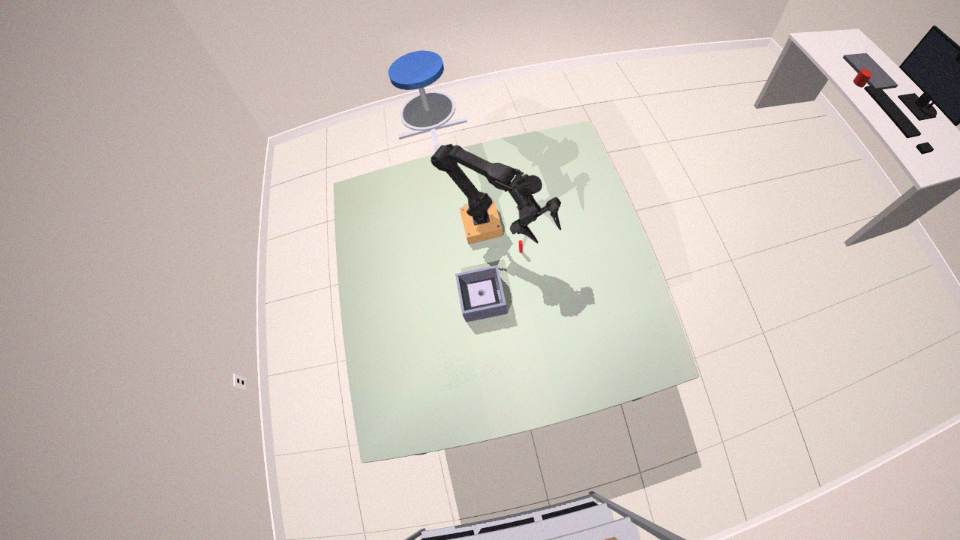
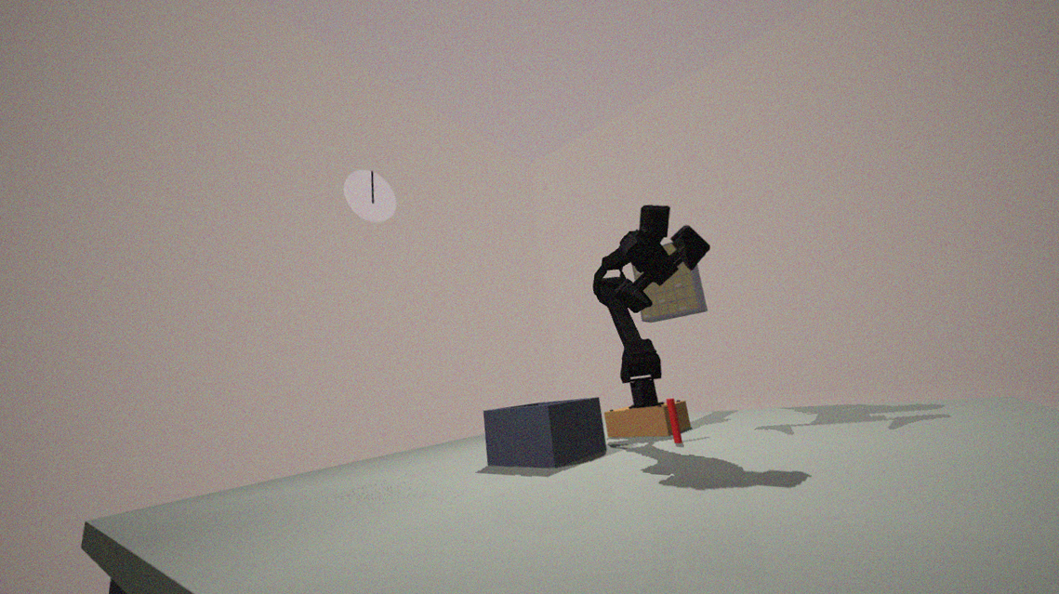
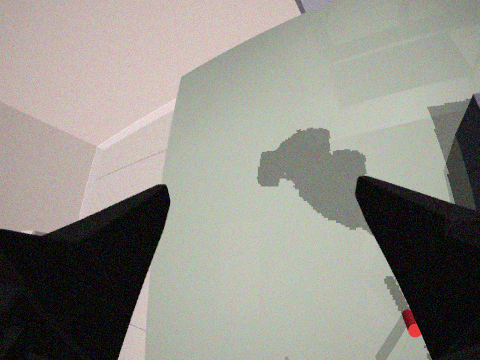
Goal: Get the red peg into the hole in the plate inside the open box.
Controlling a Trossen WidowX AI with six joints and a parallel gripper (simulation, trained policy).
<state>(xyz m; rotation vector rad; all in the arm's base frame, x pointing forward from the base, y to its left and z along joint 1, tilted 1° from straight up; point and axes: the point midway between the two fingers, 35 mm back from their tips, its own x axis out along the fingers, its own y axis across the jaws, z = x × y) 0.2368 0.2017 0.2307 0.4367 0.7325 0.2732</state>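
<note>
The red peg is 100 mm behind my gripper tip, 80 mm to the right of it and 230 mm below it. Also, from my gripper tip: dark box 60 mm ahead, 260 mm to the right, 250 mm below; pale plate 60 mm ahead, 260 mm to the right, 230 mm below.
</note>
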